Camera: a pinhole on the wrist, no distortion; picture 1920 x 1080 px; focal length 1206.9 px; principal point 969.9 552.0 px. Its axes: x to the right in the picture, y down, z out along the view. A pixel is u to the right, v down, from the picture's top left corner.
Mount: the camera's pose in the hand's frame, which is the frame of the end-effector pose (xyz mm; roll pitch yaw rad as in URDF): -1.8 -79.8 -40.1 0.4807 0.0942 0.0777
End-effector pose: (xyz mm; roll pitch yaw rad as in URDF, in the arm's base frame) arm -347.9 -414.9 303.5 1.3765 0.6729 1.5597
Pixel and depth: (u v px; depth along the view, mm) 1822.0 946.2 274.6
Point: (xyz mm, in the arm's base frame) -104.1 -284.9 115.3
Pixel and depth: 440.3 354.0 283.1
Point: -103.8 -622.7 191.0
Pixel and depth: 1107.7 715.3 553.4
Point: 170.2 -424.6 98.2
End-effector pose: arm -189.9 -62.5 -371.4 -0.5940 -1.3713 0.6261
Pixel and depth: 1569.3 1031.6 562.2
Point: -656.5 -150.1 58.8
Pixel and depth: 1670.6 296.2 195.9
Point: -261.6 -244.6 -199.9
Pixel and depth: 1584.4 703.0 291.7
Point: -371.3 -214.0 -140.7
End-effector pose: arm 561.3 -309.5 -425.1 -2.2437 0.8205 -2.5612
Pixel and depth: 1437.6 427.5 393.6
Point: 632.3 -730.4 -535.3
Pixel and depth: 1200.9 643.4 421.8
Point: 731.0 -692.2 -536.4
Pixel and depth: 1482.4 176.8 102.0
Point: 535.1 -468.4 -397.5
